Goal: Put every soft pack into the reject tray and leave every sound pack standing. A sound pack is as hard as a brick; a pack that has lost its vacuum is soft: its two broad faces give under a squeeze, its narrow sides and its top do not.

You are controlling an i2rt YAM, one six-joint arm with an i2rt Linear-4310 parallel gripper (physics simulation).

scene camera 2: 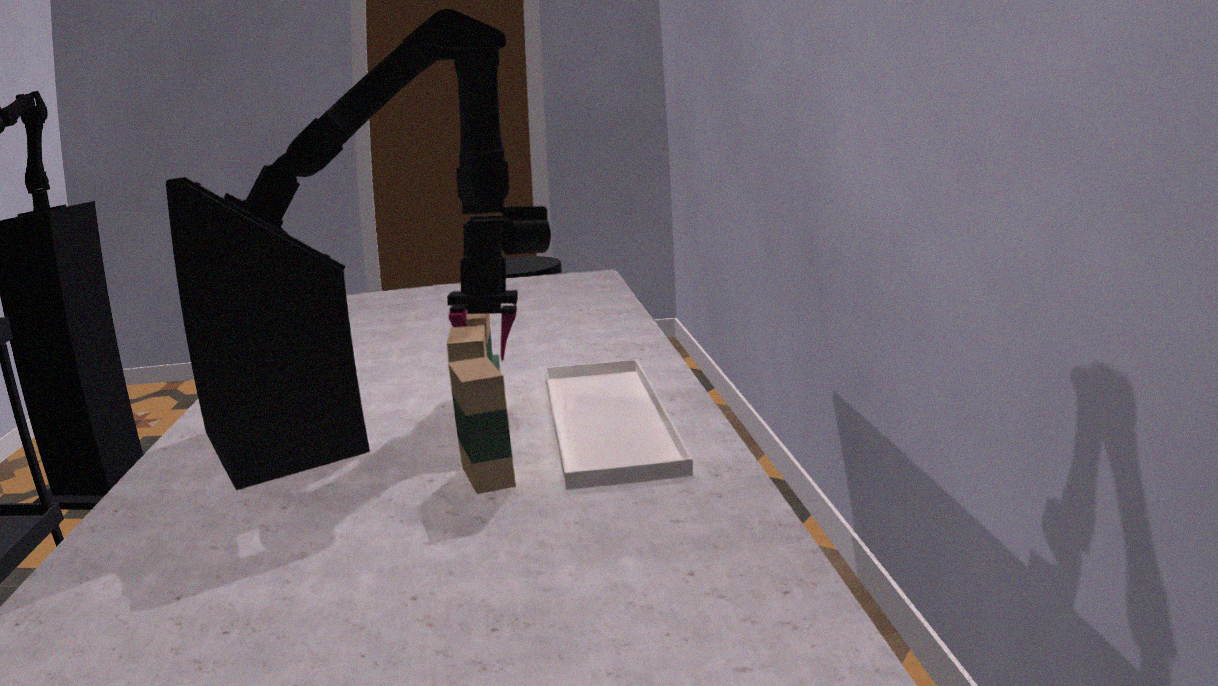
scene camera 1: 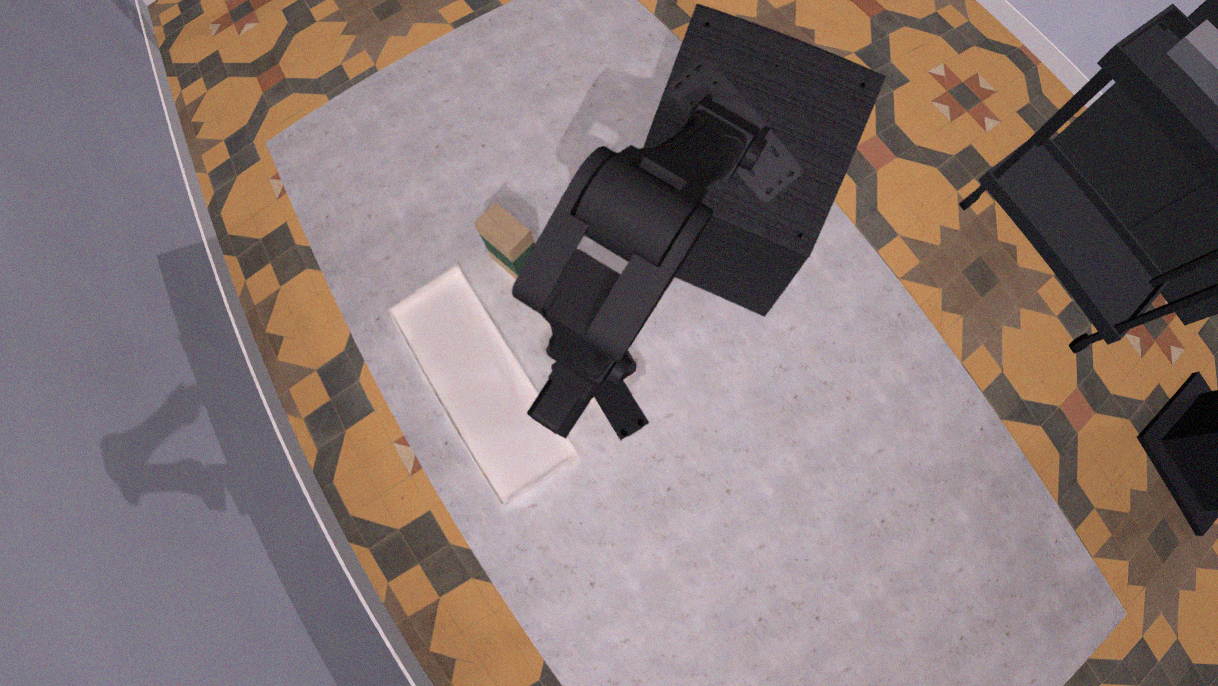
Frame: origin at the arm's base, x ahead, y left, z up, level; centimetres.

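Seen in the pictures: arm's base, origin of the base link: [scene camera 2: 257, 222] [scene camera 1: 735, 129].
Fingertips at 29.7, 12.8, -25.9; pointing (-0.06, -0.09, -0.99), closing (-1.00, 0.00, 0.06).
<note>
Offsets run from my fingertips to a thing's top centre, as dx, dy, dz. Level surfaces: height alone.
Several tan packs with green bands stand upright in a row, overlapping in scene camera 2. The nearest pack {+1.2, -26.5, +7.0} [scene camera 2: 483, 434] [scene camera 1: 503, 228] stands beside the reject tray. A second pack {+0.1, -10.7, +7.0} [scene camera 2: 465, 342] is close behind it, largely hidden. A farther pack {-0.7, +1.4, +7.1} [scene camera 2: 480, 321] shows partly between the magenta fingers of my gripper [scene camera 2: 484, 336]. The gripper points down and its fingers stand apart, with a gap between the right finger and that pack; the left finger is mostly hidden. In scene camera 1 the arm hides the fingers and the farther packs. The white reject tray {+17.2, -10.7, -4.8} [scene camera 1: 477, 383] [scene camera 2: 617, 421] holds no pack.
The arm's dark pedestal [scene camera 1: 792, 127] [scene camera 2: 272, 357] stands on the grey table {dz -7.0} [scene camera 1: 809, 511] [scene camera 2: 426, 596], left of the packs in scene camera 2. The tray lies right of the packs there, towards the wall [scene camera 2: 937, 213]. Dark furniture stands off the table.
</note>
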